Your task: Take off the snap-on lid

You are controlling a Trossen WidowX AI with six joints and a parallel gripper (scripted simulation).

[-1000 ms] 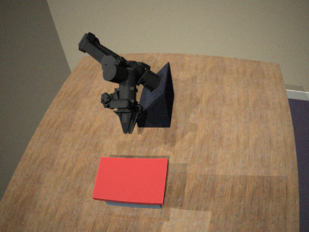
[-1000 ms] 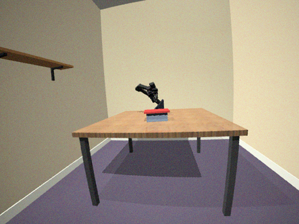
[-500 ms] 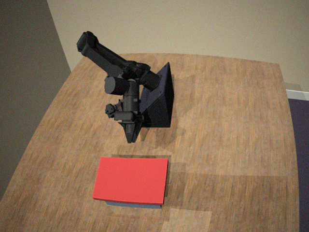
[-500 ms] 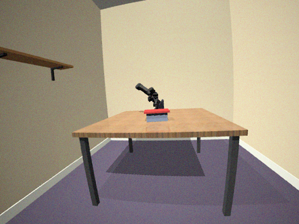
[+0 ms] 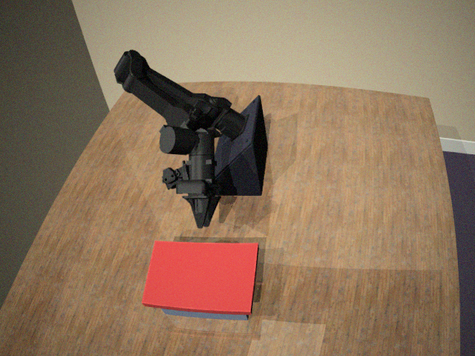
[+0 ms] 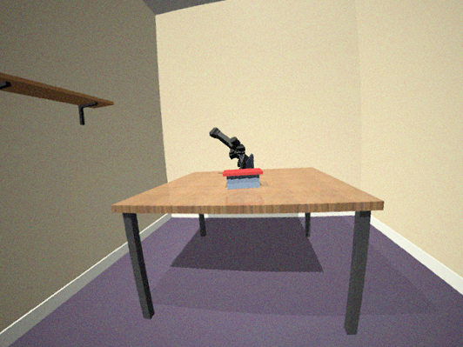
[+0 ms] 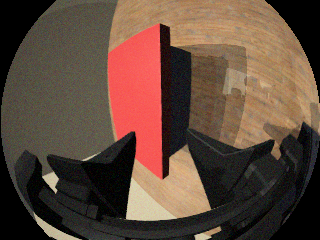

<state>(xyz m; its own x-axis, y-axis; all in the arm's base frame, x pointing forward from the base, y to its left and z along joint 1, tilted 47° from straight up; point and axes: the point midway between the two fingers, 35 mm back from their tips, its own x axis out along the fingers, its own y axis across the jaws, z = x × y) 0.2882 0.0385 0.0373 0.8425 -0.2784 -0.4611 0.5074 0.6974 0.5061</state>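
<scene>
The red lid lies 11 cm ahead of my gripper tip, 2 cm to the left of it and 3 cm below it. From my gripper tip the other things lie so: storage box 11 cm ahead, 2 cm to the left, 8 cm below.
</scene>
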